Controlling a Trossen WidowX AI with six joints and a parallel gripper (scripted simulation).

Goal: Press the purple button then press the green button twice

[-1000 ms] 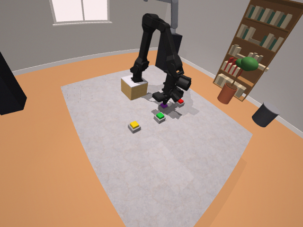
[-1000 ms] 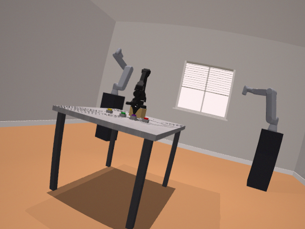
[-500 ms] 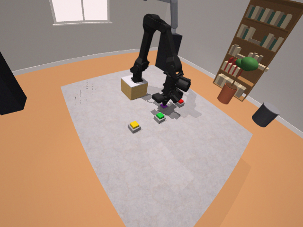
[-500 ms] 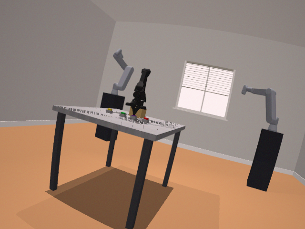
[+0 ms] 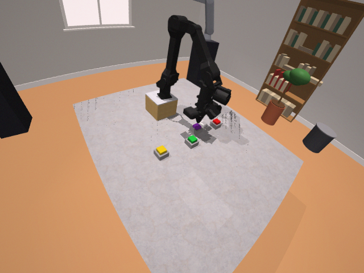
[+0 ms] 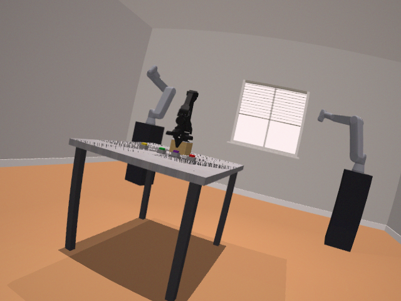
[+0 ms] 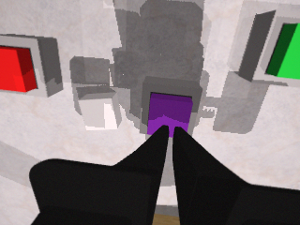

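Right now the purple button is 30 mm below my gripper tip. Round my gripper tip: red button (130 mm to the left, 30 mm below); then small white block (30 mm behind, 60 mm to the left, 50 mm below); then green button (70 mm ahead, 70 mm to the right, 30 mm below).
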